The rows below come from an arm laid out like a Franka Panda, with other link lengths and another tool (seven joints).
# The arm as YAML. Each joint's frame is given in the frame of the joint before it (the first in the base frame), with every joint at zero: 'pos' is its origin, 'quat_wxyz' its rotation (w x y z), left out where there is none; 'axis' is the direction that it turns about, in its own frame. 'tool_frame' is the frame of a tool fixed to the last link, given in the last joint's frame.
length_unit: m
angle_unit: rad
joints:
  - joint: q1
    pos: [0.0, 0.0, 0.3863]
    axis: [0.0, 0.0, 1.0]
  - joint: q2
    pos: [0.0, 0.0, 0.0]
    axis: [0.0, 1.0, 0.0]
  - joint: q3
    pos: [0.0, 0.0, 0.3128]
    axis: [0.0, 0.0, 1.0]
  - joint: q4
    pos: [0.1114, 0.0, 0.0]
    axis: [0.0, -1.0, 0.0]
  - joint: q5
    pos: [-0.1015, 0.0, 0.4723]
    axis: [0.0, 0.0, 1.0]
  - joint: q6
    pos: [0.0, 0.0, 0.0]
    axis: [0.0, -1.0, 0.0]
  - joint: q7
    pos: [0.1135, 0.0, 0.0]
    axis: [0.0, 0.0, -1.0]
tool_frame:
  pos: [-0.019, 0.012, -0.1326]
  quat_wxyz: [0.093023, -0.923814, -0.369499, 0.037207]
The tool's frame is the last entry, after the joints.
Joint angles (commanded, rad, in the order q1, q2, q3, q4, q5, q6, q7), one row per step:
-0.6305 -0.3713 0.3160 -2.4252 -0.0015 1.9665 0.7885
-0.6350 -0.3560 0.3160 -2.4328 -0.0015 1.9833 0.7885
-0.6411 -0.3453 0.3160 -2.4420 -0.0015 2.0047 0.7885
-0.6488 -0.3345 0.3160 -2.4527 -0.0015 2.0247 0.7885
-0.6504 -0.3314 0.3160 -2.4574 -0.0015 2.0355 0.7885
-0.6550 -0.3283 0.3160 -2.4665 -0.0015 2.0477 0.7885
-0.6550 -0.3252 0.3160 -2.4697 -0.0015 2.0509 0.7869
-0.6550 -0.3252 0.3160 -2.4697 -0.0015 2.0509 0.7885
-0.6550 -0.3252 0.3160 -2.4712 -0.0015 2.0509 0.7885
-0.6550 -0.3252 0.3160 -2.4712 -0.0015 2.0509 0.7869
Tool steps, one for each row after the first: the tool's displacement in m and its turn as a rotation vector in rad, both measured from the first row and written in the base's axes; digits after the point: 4 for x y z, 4 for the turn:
0.0000 -0.0031 -0.0106 0.0060 0.0037 -0.0035
-0.0005 -0.0070 -0.0193 0.0084 0.0009 -0.0082
-0.0021 -0.0115 -0.0289 0.0118 0.0008 -0.0149
-0.0023 -0.0126 -0.0321 0.0116 -0.0025 -0.0159
-0.0042 -0.0150 -0.0375 0.0124 -0.0029 -0.0201
-0.0048 -0.0149 -0.0405 0.0145 -0.0003 -0.0186
-0.0048 -0.0149 -0.0405 0.0143 -0.0005 -0.0202
-0.0052 -0.0149 -0.0413 0.0148 0.0010 -0.0203
-0.0053 -0.0149 -0.0413 0.0150 0.0011 -0.0187

